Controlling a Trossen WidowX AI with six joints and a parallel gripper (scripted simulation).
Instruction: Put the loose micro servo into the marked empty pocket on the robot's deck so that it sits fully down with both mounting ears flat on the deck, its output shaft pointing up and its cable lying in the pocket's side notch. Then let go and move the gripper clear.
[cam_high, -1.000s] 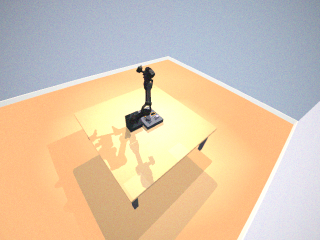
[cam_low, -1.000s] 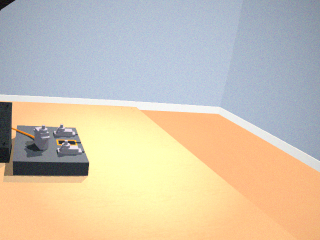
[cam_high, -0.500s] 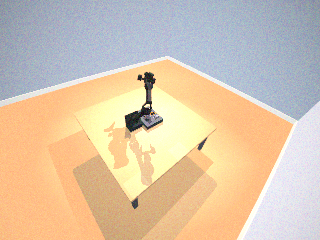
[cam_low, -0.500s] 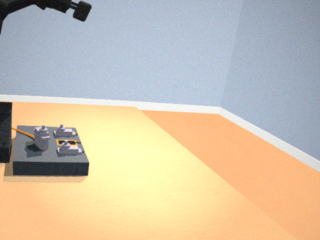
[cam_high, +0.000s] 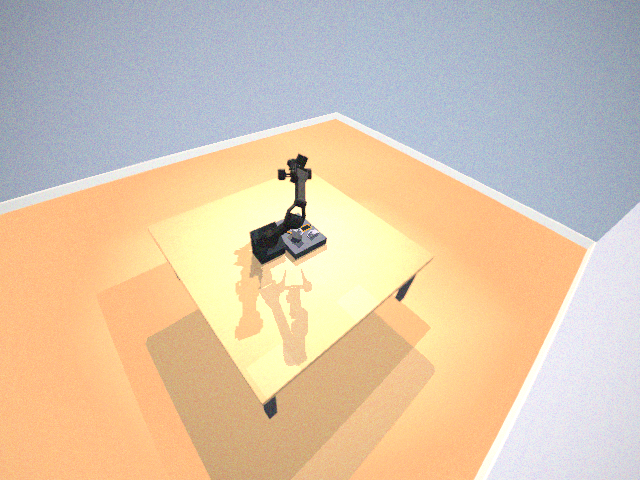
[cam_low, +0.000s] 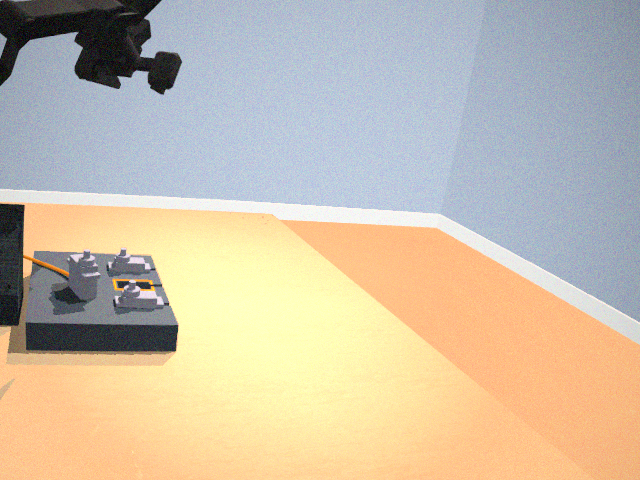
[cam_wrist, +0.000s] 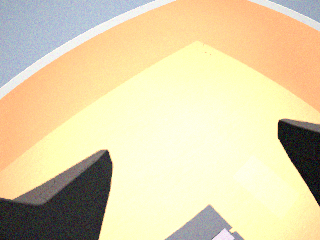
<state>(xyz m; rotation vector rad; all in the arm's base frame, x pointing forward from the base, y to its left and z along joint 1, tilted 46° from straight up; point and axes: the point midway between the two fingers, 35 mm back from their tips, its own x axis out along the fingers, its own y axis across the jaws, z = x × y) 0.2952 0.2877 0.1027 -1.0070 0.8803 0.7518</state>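
Now: gripper tip 35 cm above the dark deck, 13 cm to the left of it and 10 cm past it.
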